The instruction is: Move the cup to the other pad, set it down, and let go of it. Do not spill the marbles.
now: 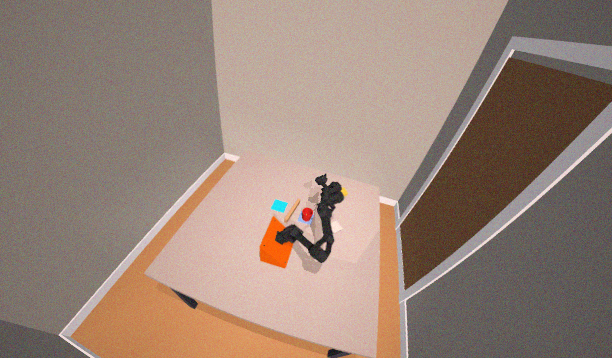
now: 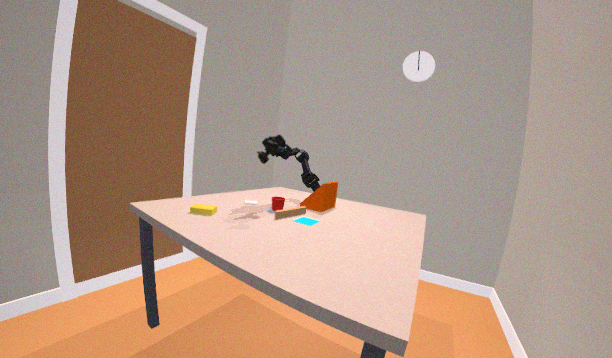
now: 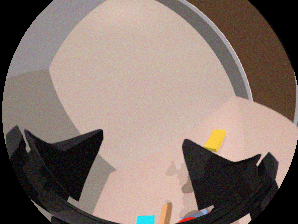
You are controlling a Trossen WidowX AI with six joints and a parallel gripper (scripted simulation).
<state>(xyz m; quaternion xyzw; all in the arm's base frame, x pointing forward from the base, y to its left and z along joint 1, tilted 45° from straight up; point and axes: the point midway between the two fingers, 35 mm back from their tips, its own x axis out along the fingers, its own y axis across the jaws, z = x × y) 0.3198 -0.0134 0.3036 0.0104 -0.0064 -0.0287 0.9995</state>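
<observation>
Now: the red cup 300 mm below my gripper tip, 80 mm to the left of it and 70 mm behind it. The rest, counted from my gripper tip: wooden bar (330 mm below, 190 mm to the left, 30 mm behind); then light blue pad (350 mm below, 90 mm to the left, 60 mm behind); then white block (340 mm below, 120 mm to the right, 100 mm behind).
</observation>
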